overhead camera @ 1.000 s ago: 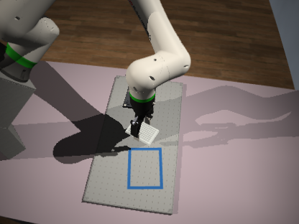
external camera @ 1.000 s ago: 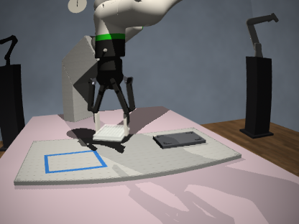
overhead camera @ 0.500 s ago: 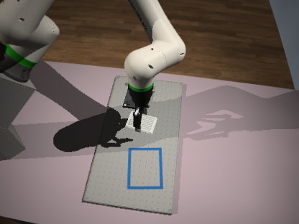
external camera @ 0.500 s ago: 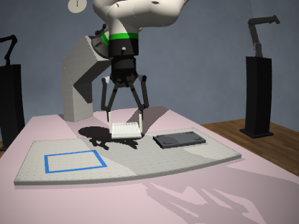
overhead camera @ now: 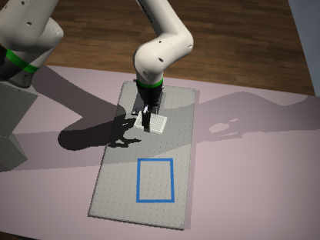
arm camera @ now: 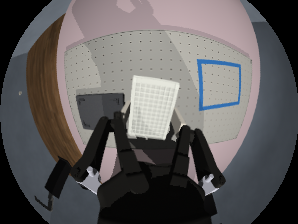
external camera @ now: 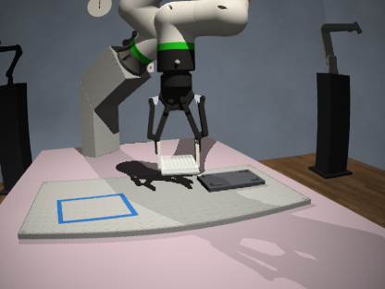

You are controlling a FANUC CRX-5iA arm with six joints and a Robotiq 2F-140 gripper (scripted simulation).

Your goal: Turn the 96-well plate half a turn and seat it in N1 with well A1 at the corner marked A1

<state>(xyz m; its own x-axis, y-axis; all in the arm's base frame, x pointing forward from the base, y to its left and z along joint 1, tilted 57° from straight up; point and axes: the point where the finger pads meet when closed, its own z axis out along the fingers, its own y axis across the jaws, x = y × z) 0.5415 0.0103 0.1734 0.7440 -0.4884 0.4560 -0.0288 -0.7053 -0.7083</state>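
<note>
Now: hand 150 mm to the right of the dark plate nest N1, 90 mm above it and 60 mm past it. From my hand the other things lie so: white 96-well plate: 20 mm below.
</note>
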